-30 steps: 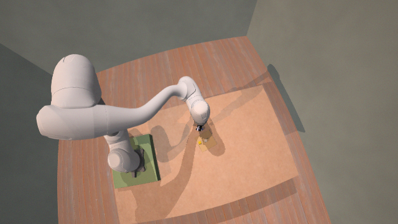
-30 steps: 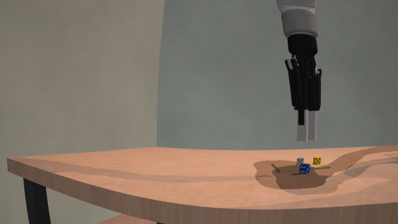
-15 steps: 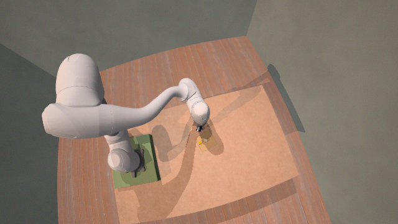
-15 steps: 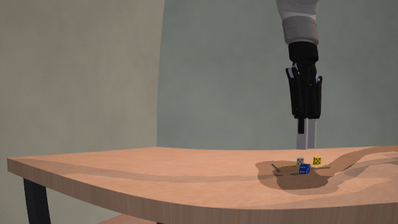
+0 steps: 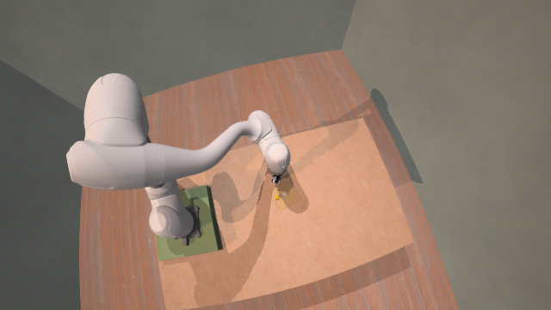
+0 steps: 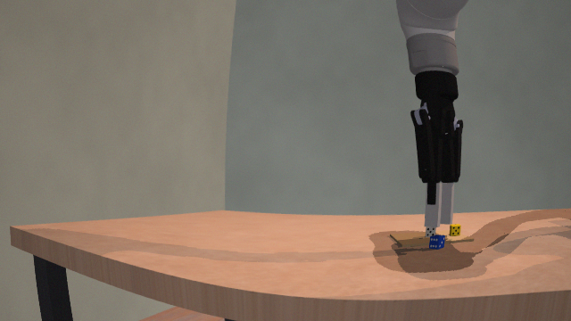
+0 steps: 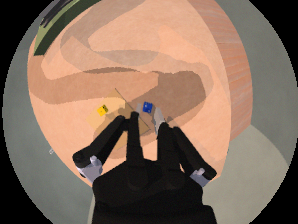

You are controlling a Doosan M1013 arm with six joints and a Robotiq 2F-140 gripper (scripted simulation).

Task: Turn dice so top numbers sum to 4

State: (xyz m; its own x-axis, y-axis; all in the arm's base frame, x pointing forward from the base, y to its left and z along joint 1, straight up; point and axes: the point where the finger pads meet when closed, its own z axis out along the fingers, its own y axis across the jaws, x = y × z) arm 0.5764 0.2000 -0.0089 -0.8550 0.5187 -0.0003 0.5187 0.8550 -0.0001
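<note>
My gripper is now 6 cm above the blue die. The rest, counted from my hand: yellow die 3 cm behind, 11 cm to the right, 5 cm below; tan mat 2 cm ahead, 10 cm to the right, 7 cm below; white die 2 cm ahead, 10 cm to the right, 5 cm below.
</note>
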